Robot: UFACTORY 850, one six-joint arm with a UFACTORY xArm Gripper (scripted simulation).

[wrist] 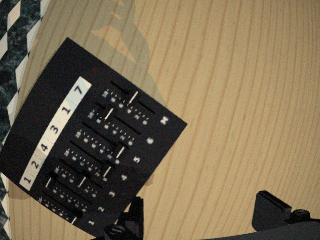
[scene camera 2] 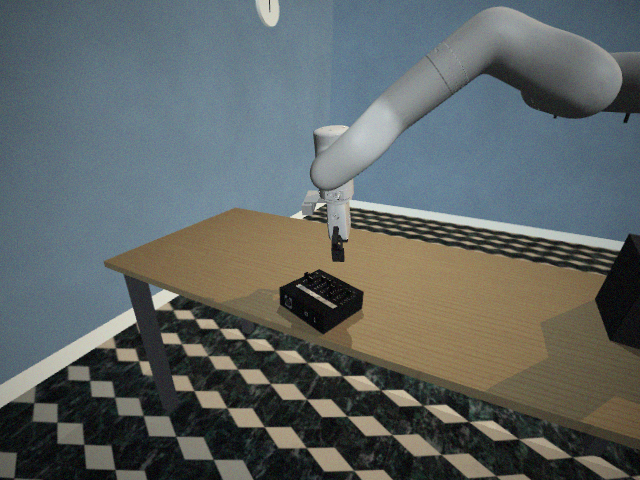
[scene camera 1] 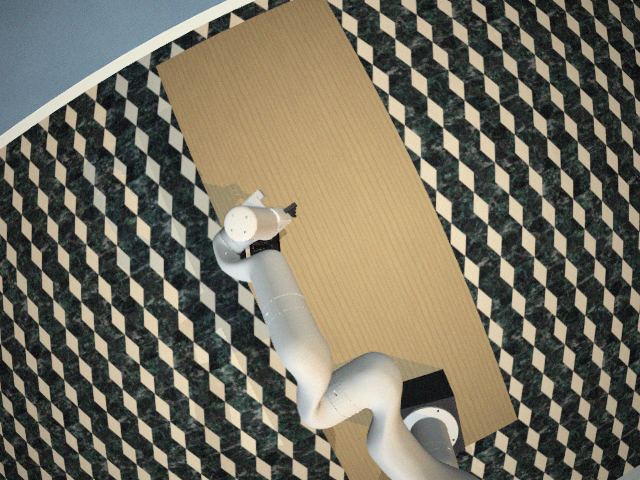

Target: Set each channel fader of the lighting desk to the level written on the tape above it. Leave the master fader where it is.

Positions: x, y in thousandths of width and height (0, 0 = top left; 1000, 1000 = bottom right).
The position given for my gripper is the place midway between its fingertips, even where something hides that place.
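In sight: my gripper (scene camera 2: 532, 524). Gripper (wrist: 630, 894) too.
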